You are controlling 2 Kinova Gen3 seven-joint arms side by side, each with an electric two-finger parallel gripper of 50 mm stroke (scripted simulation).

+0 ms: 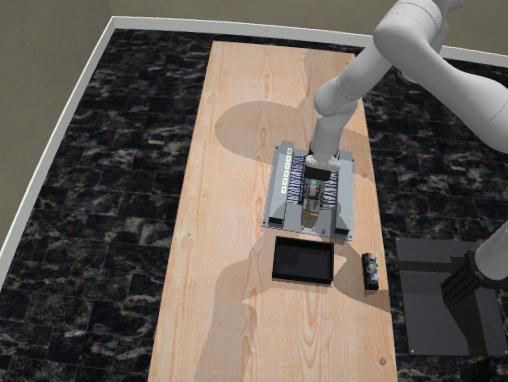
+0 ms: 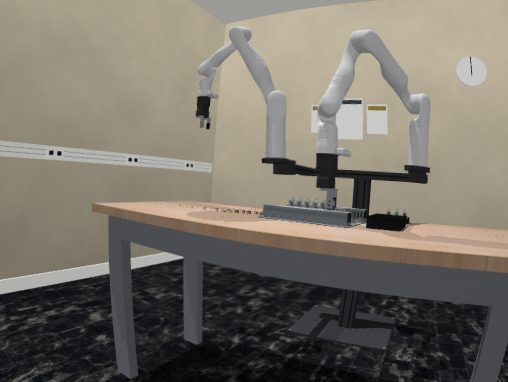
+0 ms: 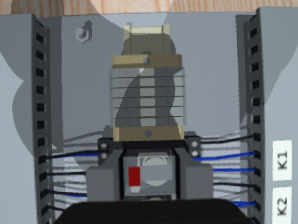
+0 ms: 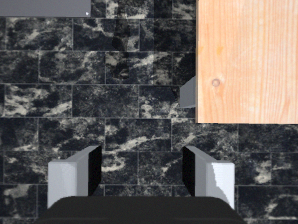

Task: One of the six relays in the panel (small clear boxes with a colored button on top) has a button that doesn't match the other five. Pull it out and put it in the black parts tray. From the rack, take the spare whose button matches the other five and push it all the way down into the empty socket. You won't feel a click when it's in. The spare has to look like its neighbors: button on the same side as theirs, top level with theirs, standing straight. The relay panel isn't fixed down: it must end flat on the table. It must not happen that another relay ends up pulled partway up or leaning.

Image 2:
my left gripper: 331, 207
relay panel: 340, 218
